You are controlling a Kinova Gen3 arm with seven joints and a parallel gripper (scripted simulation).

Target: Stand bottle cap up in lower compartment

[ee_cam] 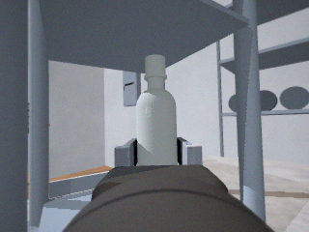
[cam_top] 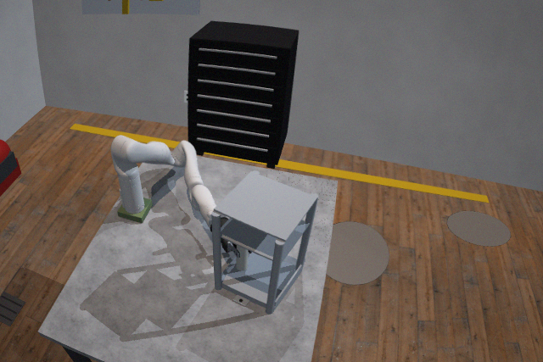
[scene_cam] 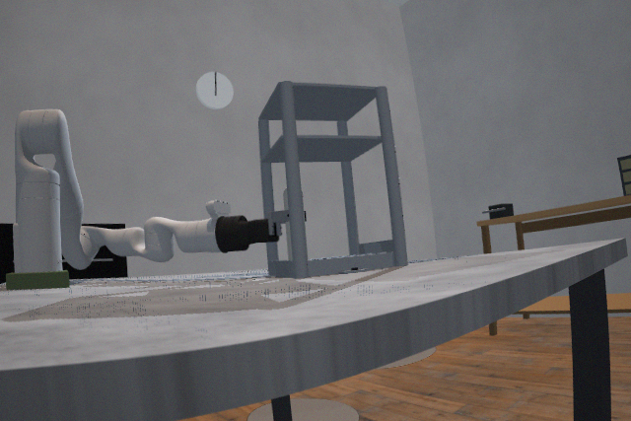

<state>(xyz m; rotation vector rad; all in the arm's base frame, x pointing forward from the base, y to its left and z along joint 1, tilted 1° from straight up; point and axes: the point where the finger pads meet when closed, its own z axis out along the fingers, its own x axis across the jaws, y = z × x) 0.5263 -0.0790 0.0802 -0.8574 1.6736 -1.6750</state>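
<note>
Now: hand 3 cm below the bottle. The rest, counted from my hand: grey shelving unit (7 cm ahead, 1 cm to the right, 6 cm above).
</note>
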